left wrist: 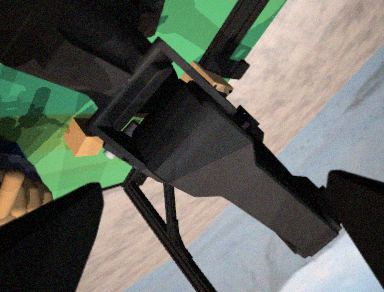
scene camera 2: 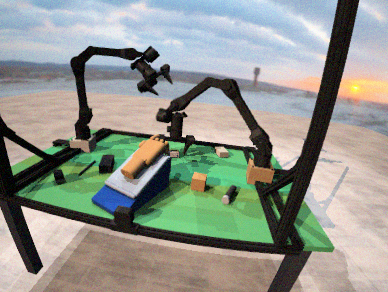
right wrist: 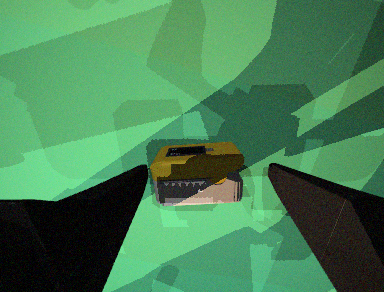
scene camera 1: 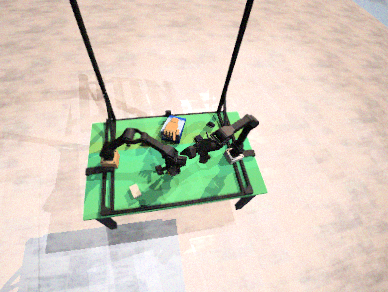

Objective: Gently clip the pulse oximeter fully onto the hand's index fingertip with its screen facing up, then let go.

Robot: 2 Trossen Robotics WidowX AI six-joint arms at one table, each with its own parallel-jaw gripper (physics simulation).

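Places are measured from the left arm's base along level axes (x right, y ahead, z up), in millimetres.
Where they show: left gripper, fingertip midpoint: point(left wrist: 215, 187) point(scene camera 2: 165, 89) point(scene camera 1: 183, 151); right gripper, fingertip midpoint: point(scene camera 2: 174, 154) point(right wrist: 207, 169); left arm's base, link origin: point(scene camera 2: 83, 137) point(scene camera 1: 234, 153); right arm's base, link origin: point(scene camera 2: 261, 164) point(scene camera 1: 109, 156).
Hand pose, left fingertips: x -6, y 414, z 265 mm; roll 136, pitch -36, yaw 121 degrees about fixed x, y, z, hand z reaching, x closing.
Observation:
Things, the pixels of their top centre, and the offset from my left fingertips. "spot": a spot on its surface instead.
- pulse oximeter, top centre: point(right wrist: 198, 184) point(scene camera 2: 173, 150) dx +48, dy +58, dz -292 mm
- blue wedge, surface spot: point(scene camera 2: 107, 201) spot: dx +469, dy -151, dz -299 mm
- orange cube, top centre: point(left wrist: 92, 146) point(scene camera 2: 199, 176) dx +330, dy +151, dz -274 mm
- dark cylinder with a pale end, top centre: point(left wrist: 126, 144) point(scene camera 2: 230, 190) dx +390, dy +257, dz -297 mm
- pale block, top centre: point(scene camera 2: 221, 149) point(scene camera 1: 135, 190) dx -10, dy +323, dz -294 mm
- thin stick, top centre: point(scene camera 2: 86, 166) dx +226, dy -311, dz -315 mm
The pulse oximeter point(right wrist: 197, 170) point(scene camera 2: 174, 154) has a yellow half with a dark screen and a grey-and-pale half; it lies on the green table. My right gripper point(right wrist: 207, 169) point(scene camera 2: 177, 145) point(scene camera 1: 167, 170) is open, pointing down, with the oximeter framed between its fingertips, nearer the picture-left one, and not gripped. The hand point(scene camera 1: 172, 128) point(scene camera 2: 145, 156) point(left wrist: 12, 192) rests palm down on a sloped white pad on a blue wedge point(scene camera 2: 107, 201); its fingers hide part of the area by the oximeter in scene camera 2. My left gripper point(scene camera 2: 164, 88) is open and empty, high above the table.
An orange cube point(scene camera 2: 199, 182) point(left wrist: 82, 137) and a dark cylinder with a pale end point(scene camera 2: 229, 194) lie right of the wedge in scene camera 2. A pale block point(scene camera 1: 135, 191) point(scene camera 2: 221, 151) lies farther off. Black blocks point(scene camera 2: 106, 163) point(scene camera 2: 59, 176) and a thin stick point(scene camera 2: 87, 167) lie left.

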